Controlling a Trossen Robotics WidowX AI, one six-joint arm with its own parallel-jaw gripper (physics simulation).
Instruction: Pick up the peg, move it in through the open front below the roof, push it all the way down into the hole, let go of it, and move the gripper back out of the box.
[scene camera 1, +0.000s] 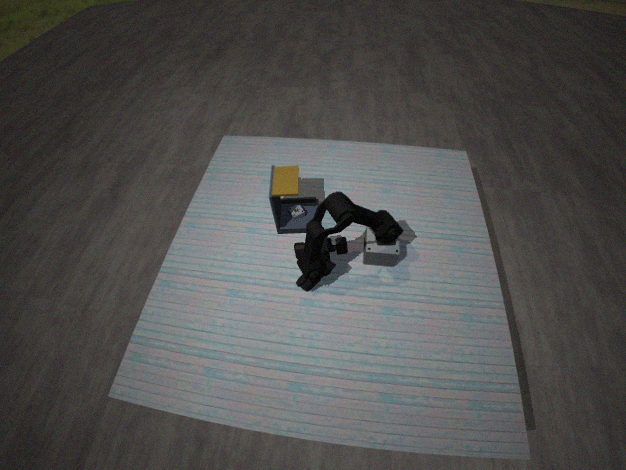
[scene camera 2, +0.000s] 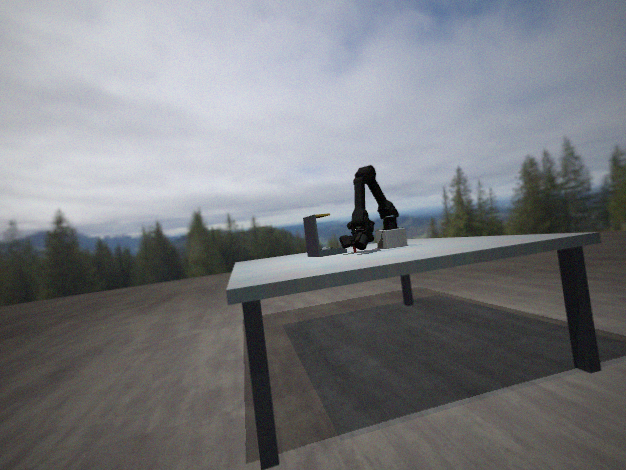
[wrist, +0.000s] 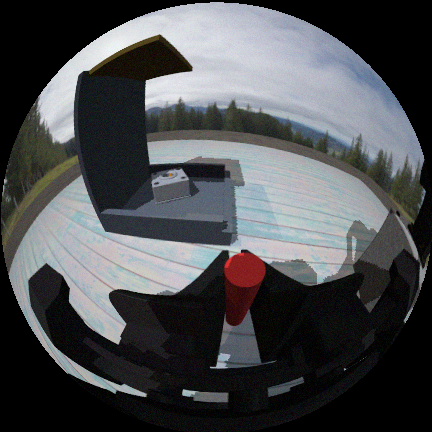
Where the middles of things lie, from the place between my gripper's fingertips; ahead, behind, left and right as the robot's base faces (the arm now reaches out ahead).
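Labels:
Positions counted from my hand: dark box (scene camera 1: 309, 204), 12 cm to the right of it, 9 cm ahead of it and 7 cm above it; yellow roof (scene camera 1: 286, 178), 12 cm ahead of it, 12 cm to the right of it and 18 cm above it; dark back wall (wrist: 109, 112), 17 cm ahead of it, 11 cm to the right of it and 8 cm above it; red peg (wrist: 243, 272), 4 cm to the left of it.

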